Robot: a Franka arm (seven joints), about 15 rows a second.
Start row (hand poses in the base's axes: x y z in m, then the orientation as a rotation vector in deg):
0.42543 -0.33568 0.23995 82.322 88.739 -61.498
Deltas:
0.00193 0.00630 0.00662 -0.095 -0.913 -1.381
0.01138 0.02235 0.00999 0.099 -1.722 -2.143
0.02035 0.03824 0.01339 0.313 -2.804 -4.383
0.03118 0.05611 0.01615 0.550 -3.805 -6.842
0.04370 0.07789 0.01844 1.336 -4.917 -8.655
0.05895 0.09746 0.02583 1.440 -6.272 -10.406
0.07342 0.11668 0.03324 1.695 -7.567 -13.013
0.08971 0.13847 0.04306 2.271 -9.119 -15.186
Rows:
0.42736 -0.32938 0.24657 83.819 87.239 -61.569
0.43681 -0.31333 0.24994 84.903 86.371 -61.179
0.44578 -0.29744 0.25334 87.415 84.444 -61.379
0.45661 -0.27957 0.25610 90.091 82.416 -61.737
0.46913 -0.25779 0.25839 92.577 81.065 -61.259
0.48438 -0.23822 0.26578 94.581 79.059 -60.946
0.49885 -0.21900 0.27319 97.400 76.615 -61.035
0.51514 -0.19721 0.28301 100.092 74.452 -60.418

